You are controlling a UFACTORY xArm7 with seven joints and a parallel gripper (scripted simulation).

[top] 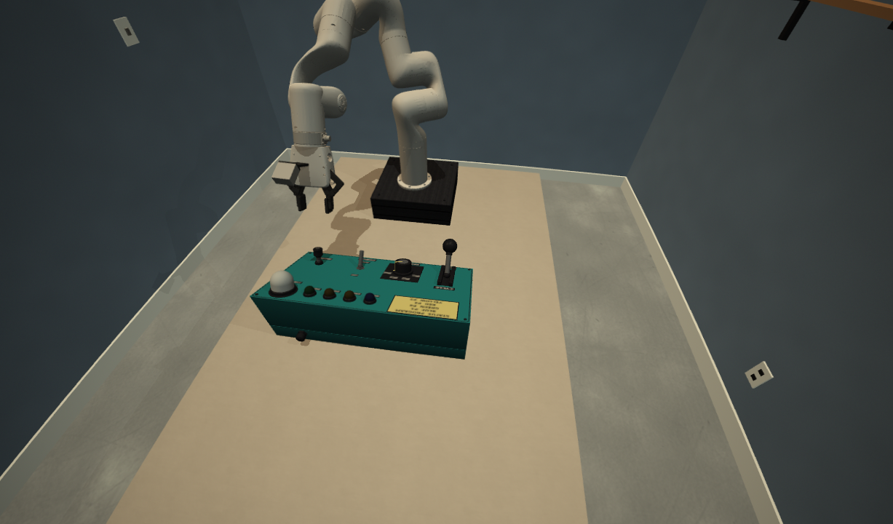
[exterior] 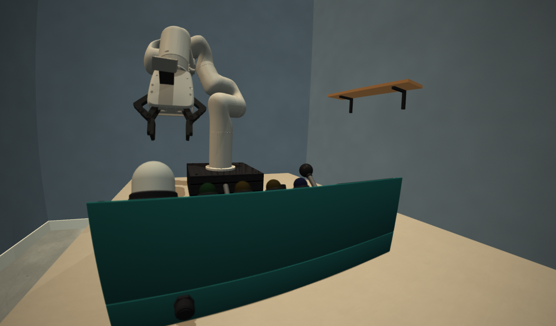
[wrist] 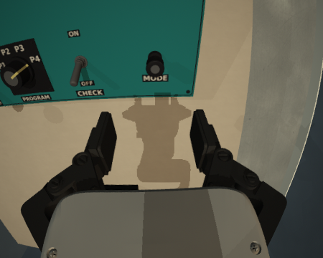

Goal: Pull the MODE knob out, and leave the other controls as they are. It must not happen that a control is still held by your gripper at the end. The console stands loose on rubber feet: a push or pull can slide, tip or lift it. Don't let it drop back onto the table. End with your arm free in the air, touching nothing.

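The black mode knob is 60 mm ahead of my hand and 130 mm below it. Round my hand: check toggle 40 mm ahead, 120 mm to the left, 130 mm below; then program dial 30 mm ahead, 230 mm to the left, 130 mm below; then teal console 70 mm ahead, 190 mm to the left, 150 mm below.
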